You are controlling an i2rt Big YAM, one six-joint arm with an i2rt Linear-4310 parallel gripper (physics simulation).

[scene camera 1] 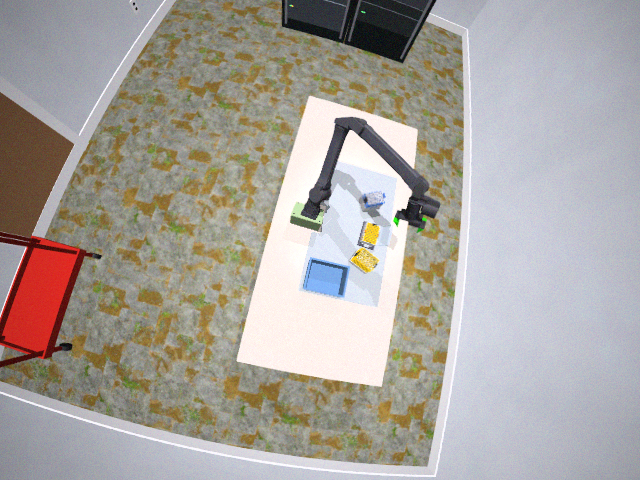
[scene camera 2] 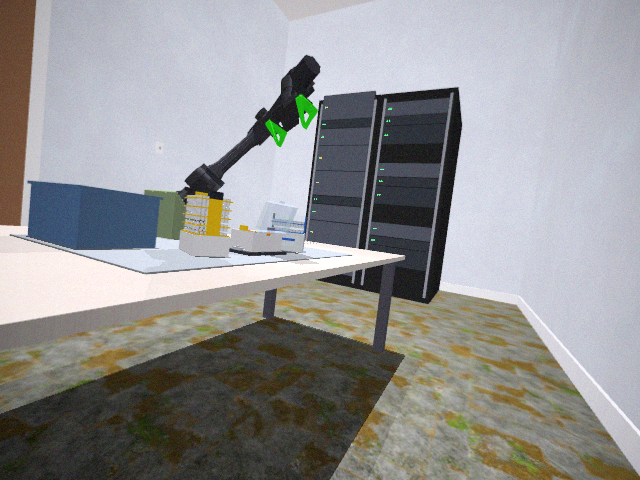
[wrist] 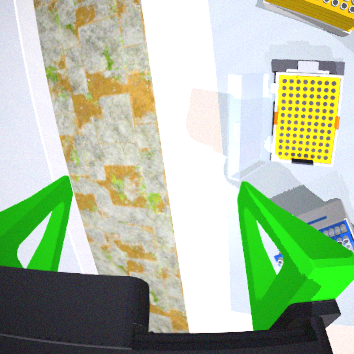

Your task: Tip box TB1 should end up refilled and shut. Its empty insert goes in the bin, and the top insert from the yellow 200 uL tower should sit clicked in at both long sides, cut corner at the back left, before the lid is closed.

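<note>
My gripper (scene camera 1: 409, 225) (scene camera 2: 292, 136) (wrist: 154, 186) is open and empty, high above the table's right edge in scene camera 1's view. A box with a yellow perforated insert (scene camera 1: 370, 234) (wrist: 306, 120), apparently TB1, sits on a dark holder; its white body (scene camera 2: 256, 241) shows in scene camera 2's view. Its clear lid (wrist: 247, 125) stands open at the side. The yellow tower (scene camera 1: 364, 259) (scene camera 2: 207, 219) (wrist: 320, 12), a stack of inserts on a white base, stands beside the box. The blue open-topped bin (scene camera 1: 347, 273) (scene camera 2: 93, 214) stands near the tower. The cut corner is too small to tell.
A blue tower (scene camera 1: 374, 199) (scene camera 2: 288, 226) (wrist: 335, 232) stands on the other side of the box. A green box (scene camera 1: 306, 220) (scene camera 2: 165, 214) is by the arm's base. A pale mat (scene camera 1: 361, 178) lies on the table (scene camera 1: 310, 335). A red cart (scene camera 1: 38, 299) stands apart.
</note>
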